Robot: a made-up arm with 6 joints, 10 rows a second.
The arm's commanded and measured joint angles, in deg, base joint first. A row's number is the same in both.
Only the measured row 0 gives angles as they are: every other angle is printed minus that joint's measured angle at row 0.
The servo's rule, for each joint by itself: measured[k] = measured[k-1] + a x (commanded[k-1-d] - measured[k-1]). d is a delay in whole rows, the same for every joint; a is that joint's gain. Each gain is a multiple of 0.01, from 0.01 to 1. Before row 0 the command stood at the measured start. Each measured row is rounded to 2 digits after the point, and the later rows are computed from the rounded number. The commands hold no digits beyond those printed.
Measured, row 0:
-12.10 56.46 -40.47 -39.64 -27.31 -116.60
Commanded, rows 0 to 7:
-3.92 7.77 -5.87 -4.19 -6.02 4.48
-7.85 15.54 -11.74 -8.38 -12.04 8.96
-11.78 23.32 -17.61 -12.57 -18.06 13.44
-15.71 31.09 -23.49 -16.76 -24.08 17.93
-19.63 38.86 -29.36 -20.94 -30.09 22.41
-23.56 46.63 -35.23 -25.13 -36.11 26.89
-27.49 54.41 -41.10 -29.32 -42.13 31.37
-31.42 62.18 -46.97 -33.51 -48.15 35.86
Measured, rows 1 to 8:
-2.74 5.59 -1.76 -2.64 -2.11 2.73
-6.32 12.75 -4.75 -6.26 -5.59 6.53
-10.14 20.36 -8.61 -10.24 -9.95 10.75
-14.04 28.09 -13.07 -14.35 -14.90 15.13
-17.95 35.84 -17.96 -18.50 -20.22 19.57
-21.88 43.61 -23.14 -22.68 -25.78 24.04
-25.81 51.39 -28.53 -26.86 -31.50 28.51
-29.74 59.16 -34.06 -31.05 -37.33 32.99
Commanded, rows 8 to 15:
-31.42 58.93 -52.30 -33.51 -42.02 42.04
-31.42 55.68 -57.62 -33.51 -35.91 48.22
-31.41 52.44 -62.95 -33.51 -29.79 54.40
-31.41 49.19 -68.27 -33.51 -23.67 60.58
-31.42 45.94 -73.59 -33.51 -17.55 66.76
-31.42 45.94 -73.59 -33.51 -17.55 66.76
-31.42 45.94 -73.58 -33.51 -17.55 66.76
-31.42 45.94 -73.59 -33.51 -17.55 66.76
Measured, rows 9 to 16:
-30.92 58.99 -39.53 -32.60 -38.97 38.51
-31.27 56.61 -44.96 -33.17 -37.90 44.43
-31.37 53.61 -50.36 -33.38 -35.06 50.51
-31.40 50.43 -55.73 -33.46 -31.07 56.65
-31.41 47.20 -61.09 -33.49 -26.34 62.82
-31.42 46.29 -64.84 -33.50 -23.26 65.22
-31.42 46.04 -67.46 -33.51 -21.26 66.16
-31.42 45.97 -69.30 -33.51 -19.96 66.53

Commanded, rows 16 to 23:
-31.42 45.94 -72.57 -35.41 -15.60 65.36
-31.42 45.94 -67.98 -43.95 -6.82 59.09
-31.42 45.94 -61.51 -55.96 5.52 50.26
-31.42 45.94 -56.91 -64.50 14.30 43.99
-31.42 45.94 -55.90 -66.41 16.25 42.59
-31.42 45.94 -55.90 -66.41 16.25 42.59
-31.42 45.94 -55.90 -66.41 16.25 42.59
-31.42 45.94 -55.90 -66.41 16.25 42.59
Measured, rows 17 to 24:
-31.42 45.95 -70.28 -34.71 -18.43 65.82
-31.42 45.94 -69.59 -40.53 -14.37 61.71
-31.42 45.94 -67.17 -50.25 -7.41 54.73
-31.42 45.94 -64.09 -59.23 0.19 48.18
-31.42 45.94 -61.63 -63.75 5.81 44.77
-31.42 45.94 -59.91 -65.43 9.46 43.44
-31.42 45.94 -58.71 -66.05 11.84 42.92
-31.42 45.94 -57.87 -66.28 13.38 42.72

